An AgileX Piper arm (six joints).
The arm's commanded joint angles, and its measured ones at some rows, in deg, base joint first. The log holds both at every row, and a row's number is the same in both.
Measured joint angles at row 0:
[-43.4, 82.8, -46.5, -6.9, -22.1, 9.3]
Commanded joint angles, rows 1 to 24:
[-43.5, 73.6, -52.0, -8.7, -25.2, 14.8]
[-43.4, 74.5, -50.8, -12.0, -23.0, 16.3]
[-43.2, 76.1, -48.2, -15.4, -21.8, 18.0]
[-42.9, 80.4, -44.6, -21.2, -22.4, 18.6]
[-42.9, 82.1, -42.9, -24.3, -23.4, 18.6]
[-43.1, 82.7, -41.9, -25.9, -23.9, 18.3]
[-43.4, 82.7, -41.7, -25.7, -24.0, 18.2]
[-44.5, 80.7, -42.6, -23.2, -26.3, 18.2]
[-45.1, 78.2, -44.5, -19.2, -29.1, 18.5]
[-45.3, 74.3, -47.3, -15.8, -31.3, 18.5]
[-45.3, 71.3, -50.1, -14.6, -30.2, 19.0]
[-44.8, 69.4, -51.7, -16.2, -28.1, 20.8]
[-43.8, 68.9, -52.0, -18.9, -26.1, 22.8]
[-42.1, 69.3, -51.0, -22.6, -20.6, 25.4]
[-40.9, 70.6, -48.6, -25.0, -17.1, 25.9]
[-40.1, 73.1, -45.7, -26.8, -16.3, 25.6]
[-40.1, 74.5, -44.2, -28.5, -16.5, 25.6]
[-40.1, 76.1, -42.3, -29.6, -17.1, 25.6]
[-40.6, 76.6, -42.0, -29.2, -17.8, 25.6]
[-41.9, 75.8, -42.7, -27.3, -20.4, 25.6]
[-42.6, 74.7, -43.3, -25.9, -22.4, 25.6]
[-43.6, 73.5, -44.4, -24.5, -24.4, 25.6]
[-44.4, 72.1, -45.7, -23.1, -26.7, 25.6]
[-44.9, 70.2, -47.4, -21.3, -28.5, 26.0]
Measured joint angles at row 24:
[-42.3, 76.8, -42.0, -27.0, -14.7, 25.4]
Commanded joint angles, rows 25 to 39:
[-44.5, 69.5, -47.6, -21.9, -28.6, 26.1]
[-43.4, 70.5, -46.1, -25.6, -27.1, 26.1]
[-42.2, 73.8, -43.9, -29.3, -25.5, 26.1]
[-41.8, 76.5, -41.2, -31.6, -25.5, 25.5]
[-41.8, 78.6, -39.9, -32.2, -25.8, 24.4]
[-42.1, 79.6, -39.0, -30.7, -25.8, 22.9]
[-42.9, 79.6, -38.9, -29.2, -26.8, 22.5]
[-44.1, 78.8, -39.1, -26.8, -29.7, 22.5]
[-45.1, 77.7, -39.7, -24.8, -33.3, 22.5]
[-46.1, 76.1, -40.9, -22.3, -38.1, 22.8]
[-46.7, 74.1, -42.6, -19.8, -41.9, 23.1]
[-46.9, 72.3, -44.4, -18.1, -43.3, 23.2]
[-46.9, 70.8, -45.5, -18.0, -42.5, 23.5]
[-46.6, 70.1, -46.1, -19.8, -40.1, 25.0]
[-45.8, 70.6, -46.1, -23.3, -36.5, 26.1]
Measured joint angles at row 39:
[-46.3, 74.8, -42.4, -21.0, -33.1, 23.5]
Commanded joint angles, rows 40 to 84:
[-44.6, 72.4, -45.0, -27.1, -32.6, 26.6]
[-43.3, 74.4, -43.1, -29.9, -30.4, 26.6]
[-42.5, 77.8, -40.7, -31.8, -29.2, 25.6]
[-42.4, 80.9, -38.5, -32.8, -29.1, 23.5]
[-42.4, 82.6, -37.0, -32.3, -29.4, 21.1]
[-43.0, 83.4, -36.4, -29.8, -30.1, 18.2]
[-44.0, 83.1, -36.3, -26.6, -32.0, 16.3]
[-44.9, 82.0, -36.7, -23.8, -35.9, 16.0]
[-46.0, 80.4, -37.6, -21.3, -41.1, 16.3]
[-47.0, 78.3, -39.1, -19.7, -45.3, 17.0]
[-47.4, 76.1, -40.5, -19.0, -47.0, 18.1]
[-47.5, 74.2, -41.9, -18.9, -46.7, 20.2]
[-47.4, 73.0, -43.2, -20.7, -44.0, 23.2]
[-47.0, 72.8, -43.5, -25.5, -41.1, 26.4]
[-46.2, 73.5, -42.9, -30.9, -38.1, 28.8]
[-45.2, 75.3, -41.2, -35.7, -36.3, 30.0]
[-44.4, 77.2, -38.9, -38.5, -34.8, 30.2]
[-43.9, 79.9, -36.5, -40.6, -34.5, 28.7]
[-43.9, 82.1, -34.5, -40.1, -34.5, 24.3]
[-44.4, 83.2, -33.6, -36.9, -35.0, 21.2]
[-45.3, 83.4, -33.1, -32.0, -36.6, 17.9]
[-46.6, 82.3, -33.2, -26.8, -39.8, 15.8]
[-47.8, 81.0, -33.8, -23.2, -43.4, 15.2]
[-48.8, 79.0, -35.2, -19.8, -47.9, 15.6]
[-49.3, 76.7, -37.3, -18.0, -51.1, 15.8]
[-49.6, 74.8, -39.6, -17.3, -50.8, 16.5]
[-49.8, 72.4, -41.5, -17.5, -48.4, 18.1]
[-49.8, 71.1, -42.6, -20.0, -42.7, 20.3]
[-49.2, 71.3, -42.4, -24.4, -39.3, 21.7]
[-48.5, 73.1, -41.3, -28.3, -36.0, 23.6]
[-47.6, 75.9, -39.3, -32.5, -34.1, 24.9]
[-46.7, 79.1, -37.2, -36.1, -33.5, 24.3]
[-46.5, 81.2, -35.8, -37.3, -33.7, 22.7]
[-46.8, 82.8, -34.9, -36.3, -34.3, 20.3]
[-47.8, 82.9, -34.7, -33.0, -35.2, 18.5]
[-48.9, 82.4, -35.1, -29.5, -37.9, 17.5]
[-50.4, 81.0, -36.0, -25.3, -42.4, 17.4]
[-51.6, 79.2, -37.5, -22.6, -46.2, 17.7]
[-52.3, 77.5, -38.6, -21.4, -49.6, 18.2]
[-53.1, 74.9, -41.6, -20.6, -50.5, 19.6]
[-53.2, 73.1, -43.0, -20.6, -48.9, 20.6]
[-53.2, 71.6, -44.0, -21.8, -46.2, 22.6]
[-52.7, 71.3, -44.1, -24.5, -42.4, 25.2]
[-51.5, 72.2, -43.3, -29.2, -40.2, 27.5]
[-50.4, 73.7, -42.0, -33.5, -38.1, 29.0]
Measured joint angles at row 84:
[-52.8, 73.8, -42.8, -22.7, -41.5, 22.6]
